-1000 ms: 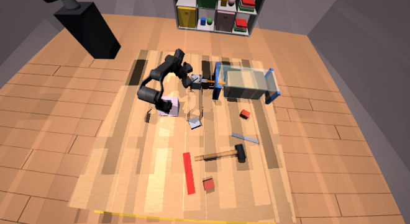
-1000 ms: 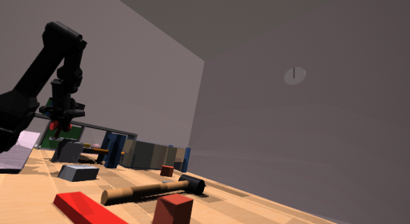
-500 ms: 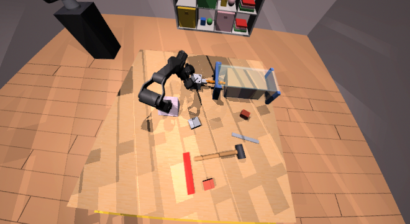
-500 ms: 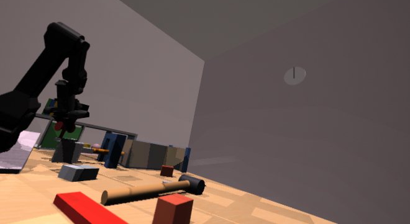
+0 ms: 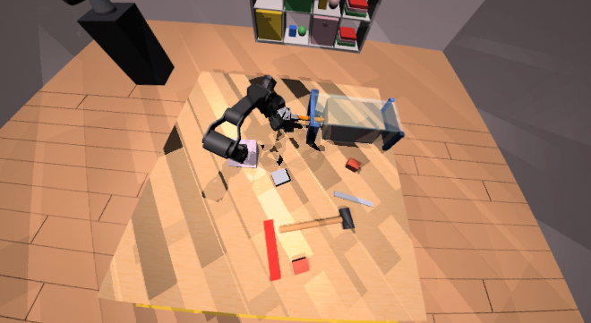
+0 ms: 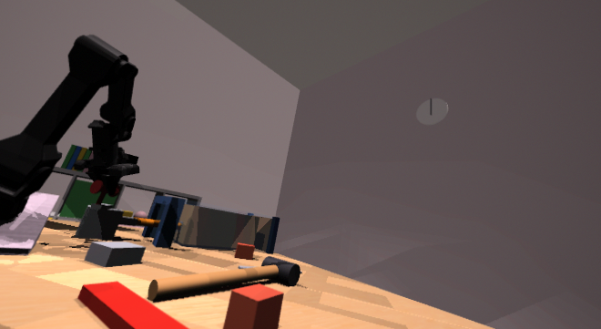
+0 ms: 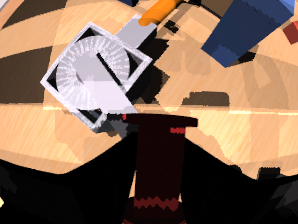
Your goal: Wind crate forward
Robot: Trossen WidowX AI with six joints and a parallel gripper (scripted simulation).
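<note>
My gripper tip is now 3 cm to the right of the winch handle and 3 cm above it. From my gripper tip the other things lie so: red grip (1 cm behind, 1 cm to the right); blue steel frame (18 cm ahead, 8 cm to the left, 3 cm below); winch (8 cm to the left, 10 cm below).
</note>
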